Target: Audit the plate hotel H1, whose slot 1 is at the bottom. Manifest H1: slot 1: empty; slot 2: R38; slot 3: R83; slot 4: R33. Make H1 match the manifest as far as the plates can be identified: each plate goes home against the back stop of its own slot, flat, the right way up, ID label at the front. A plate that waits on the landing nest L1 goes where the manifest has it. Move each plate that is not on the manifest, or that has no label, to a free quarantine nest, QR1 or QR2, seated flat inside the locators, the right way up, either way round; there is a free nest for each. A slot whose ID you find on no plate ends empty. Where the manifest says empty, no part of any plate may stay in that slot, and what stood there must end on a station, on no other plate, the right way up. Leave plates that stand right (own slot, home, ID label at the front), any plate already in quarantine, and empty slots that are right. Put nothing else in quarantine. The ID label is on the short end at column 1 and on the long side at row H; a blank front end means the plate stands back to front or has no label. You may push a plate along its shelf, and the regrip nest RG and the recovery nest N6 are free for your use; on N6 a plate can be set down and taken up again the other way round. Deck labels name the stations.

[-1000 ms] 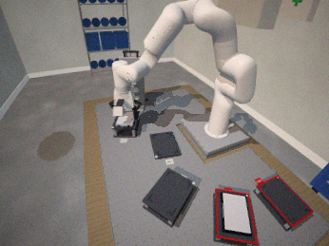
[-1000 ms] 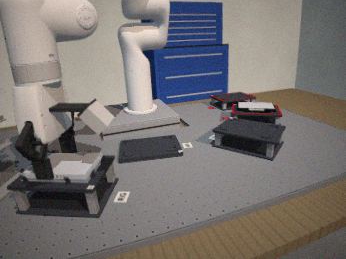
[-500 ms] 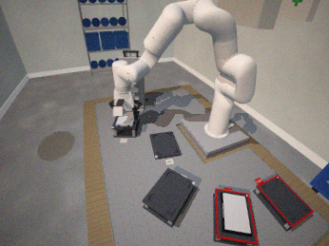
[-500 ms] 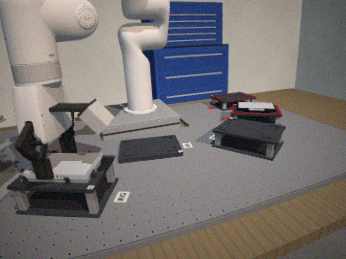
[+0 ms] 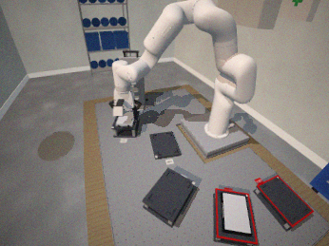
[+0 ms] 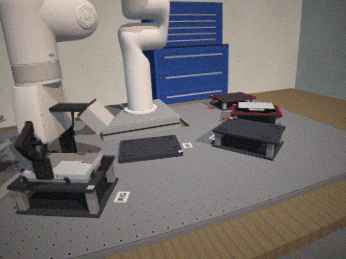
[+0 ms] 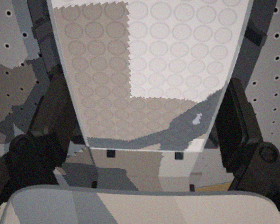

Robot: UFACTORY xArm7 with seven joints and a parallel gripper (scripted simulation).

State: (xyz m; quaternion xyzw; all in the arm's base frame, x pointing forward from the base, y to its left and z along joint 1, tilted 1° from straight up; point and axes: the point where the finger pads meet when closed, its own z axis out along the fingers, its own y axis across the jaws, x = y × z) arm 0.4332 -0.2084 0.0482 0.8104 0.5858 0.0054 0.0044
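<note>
My gripper is now 20 mm above the raised regrip nest RG and 10 mm to the right of it. The rest, counted from my hand: deck label H1 (150 mm to the right, 80 mm below, 60 mm ahead); then white well plate (10 mm to the left, 10 mm below); then RG label (110 mm to the left, 80 mm below, 40 mm ahead).
</note>
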